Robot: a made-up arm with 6 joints.
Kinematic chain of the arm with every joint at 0, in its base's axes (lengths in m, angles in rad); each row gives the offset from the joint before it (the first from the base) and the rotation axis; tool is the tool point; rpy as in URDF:
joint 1: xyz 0 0 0.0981 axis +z
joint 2: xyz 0 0 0 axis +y
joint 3: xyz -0.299 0 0.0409 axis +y
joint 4: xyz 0.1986 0 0.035 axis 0.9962 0 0.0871
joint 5: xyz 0 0 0 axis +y
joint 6: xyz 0.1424 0 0.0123 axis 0.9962 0 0.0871
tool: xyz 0 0 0 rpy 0 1.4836 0
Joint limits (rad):
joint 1: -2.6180..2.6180
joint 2: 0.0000..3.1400
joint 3: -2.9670..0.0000
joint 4: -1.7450..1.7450
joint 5: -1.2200..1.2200
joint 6: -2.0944..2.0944
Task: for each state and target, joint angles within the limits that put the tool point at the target. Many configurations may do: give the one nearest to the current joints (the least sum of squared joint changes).
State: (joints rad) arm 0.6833 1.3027 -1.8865 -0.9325 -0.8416 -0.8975
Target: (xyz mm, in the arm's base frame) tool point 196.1 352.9 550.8
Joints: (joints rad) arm 0.9069 1.8695 -2.1445 -0.8666 -0.6180 -0.8975
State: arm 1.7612 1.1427 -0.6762 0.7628 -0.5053 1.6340
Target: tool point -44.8 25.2 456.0
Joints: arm 2.1116 0.4938 -0.9703 0.9175 0.2249 1.6340
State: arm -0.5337 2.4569 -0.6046 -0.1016 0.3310 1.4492
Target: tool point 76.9 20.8 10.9
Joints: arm -0.1424 2.3539 -0.3632 0.3477 0.7024 1.4492
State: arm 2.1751 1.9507 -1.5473 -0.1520 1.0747 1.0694
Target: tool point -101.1 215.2 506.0
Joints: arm 2.1121 1.3024 -1.9298 -0.2051 0.9830 1.0694
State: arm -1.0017 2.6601 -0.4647 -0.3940 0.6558 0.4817
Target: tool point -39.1 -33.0 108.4
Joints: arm -0.9489 2.6641 -0.0569 -0.4448 0.9770 0.4817
